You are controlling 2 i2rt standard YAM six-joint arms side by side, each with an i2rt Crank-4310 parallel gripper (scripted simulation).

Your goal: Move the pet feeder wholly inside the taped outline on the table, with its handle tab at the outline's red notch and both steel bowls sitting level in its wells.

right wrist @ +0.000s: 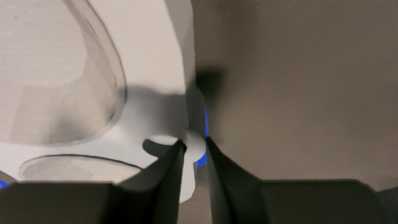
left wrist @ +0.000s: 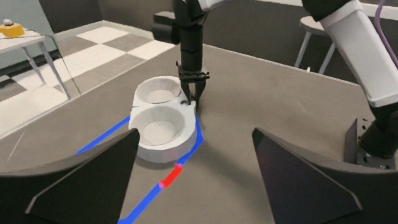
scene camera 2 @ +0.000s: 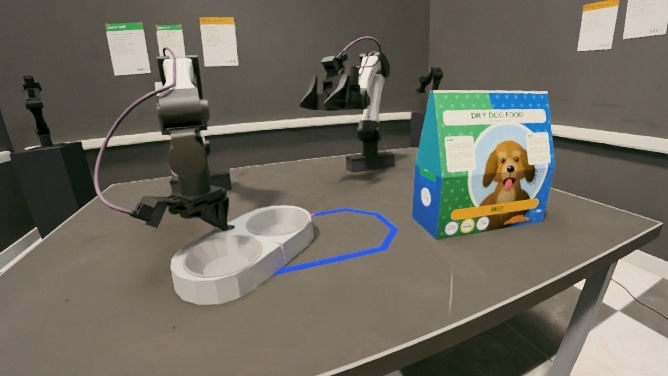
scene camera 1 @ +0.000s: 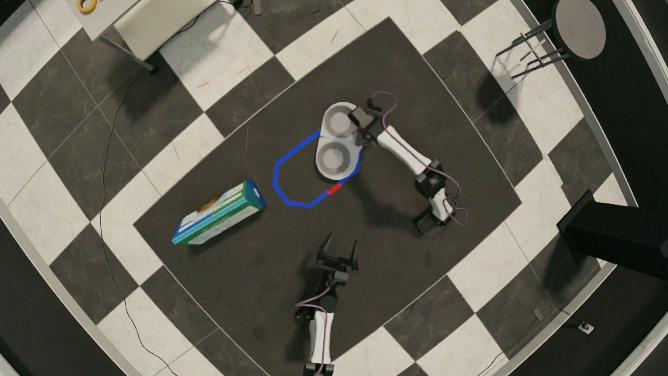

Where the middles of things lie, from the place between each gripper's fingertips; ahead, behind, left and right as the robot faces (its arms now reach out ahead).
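Scene:
The white pet feeder (scene camera 2: 277,251) is 60 mm ahead of my right hand (scene camera 2: 222,228), and it sits 50 mm to the left of that hand and 30 mm below it. Going by their middles, of the things named here the feeder is the nearest to my right hand. Counted from that same right hand, the dog food box (scene camera 2: 485,162) is 590 mm to the left, 140 mm ahead and 100 mm above.
My left gripper (scene camera 2: 311,104) is 230 mm to the left of the white pet feeder, 260 mm short of it and 270 mm above it. As for the dog food box, I see it 330 mm ahead of my left hand, 310 mm to the left of it and 130 mm below it. By its middle, the box is nearer to my left gripper than to my right hand.

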